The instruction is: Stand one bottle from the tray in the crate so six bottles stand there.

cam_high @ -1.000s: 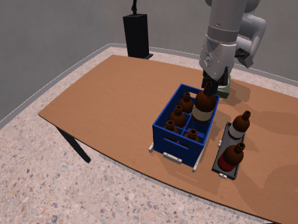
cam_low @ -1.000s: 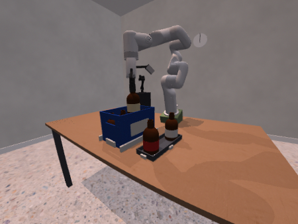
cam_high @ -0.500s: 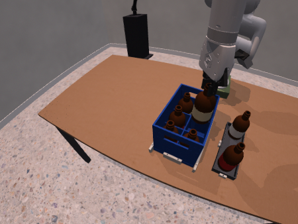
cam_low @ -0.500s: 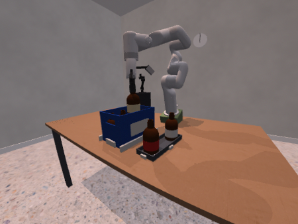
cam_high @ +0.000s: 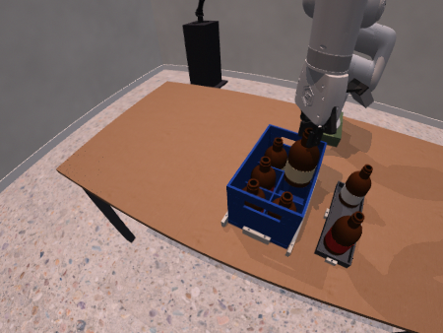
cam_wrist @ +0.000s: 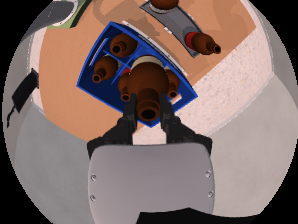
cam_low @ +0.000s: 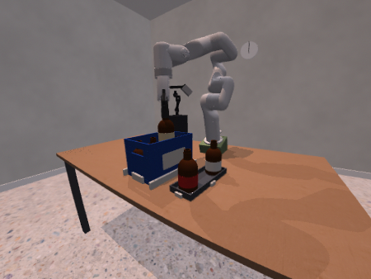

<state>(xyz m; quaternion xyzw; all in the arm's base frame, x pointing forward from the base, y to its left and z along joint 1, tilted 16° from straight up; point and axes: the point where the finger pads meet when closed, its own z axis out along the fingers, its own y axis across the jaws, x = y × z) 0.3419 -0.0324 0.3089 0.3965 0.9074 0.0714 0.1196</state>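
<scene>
Now: the blue crate 200 mm below my hand and 40 mm to the right of it.
</scene>
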